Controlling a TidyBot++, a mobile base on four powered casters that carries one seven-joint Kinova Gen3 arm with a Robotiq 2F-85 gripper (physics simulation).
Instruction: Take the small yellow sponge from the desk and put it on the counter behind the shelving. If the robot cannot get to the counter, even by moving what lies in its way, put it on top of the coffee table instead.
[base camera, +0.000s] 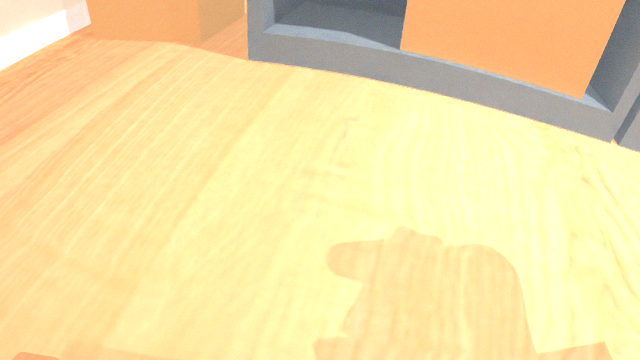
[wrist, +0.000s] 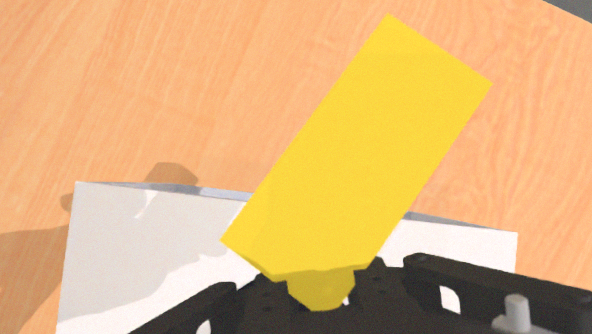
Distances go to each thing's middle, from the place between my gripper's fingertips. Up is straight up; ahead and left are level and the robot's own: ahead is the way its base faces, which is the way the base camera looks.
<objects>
My gripper is now 5 cm short of the small yellow sponge (wrist: 328, 205), 1 cm to the left of it and 3 cm below it.
</objects>
